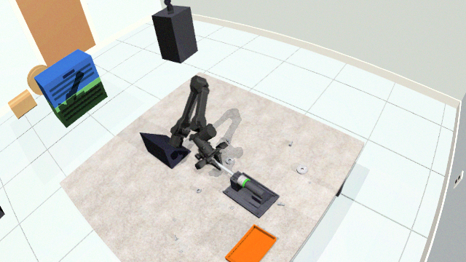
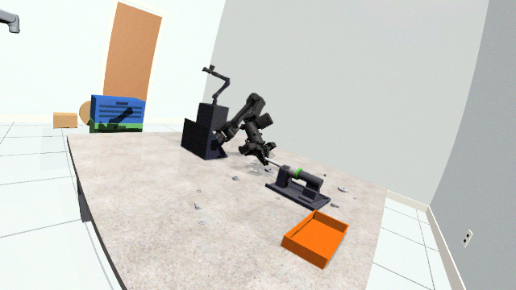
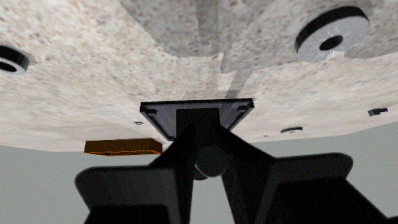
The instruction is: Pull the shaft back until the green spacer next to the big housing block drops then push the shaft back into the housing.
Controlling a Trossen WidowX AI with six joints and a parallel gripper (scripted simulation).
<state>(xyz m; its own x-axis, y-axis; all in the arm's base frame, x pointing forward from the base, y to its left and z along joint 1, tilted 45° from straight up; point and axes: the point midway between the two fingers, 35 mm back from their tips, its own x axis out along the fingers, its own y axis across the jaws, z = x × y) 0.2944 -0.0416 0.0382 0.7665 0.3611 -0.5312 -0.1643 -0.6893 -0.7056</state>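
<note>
Right now my gripper tip is 60 mm short of the shaft, 10 mm to the left of it and 20 mm below it. The rest, counted from my gripper tip: green spacer 160 mm ahead, 30 mm to the right, 20 mm above; then orange tray 340 mm ahead, 280 mm to the right, 50 mm below.
</note>
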